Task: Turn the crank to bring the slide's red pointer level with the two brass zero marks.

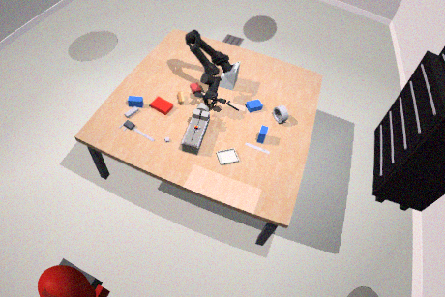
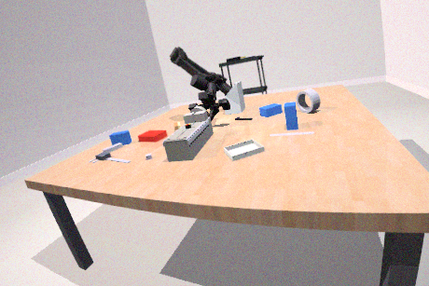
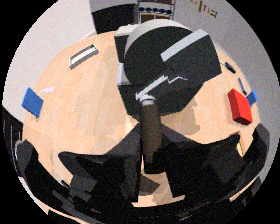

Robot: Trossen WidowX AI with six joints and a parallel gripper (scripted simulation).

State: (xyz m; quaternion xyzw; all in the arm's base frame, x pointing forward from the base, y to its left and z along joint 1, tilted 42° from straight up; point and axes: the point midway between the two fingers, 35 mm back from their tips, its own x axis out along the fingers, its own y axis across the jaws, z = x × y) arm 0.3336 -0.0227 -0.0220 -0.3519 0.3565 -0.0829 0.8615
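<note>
My gripper tip is now 17 cm short of the red pointer and 4 cm below it. The rest, counted from my gripper tip: red block: 5 cm ahead, 28 cm to the right, 3 cm below; white tray: 23 cm ahead, 22 cm to the left, 4 cm below; dark crank handle: 2 cm behind, 3 cm above.
</note>
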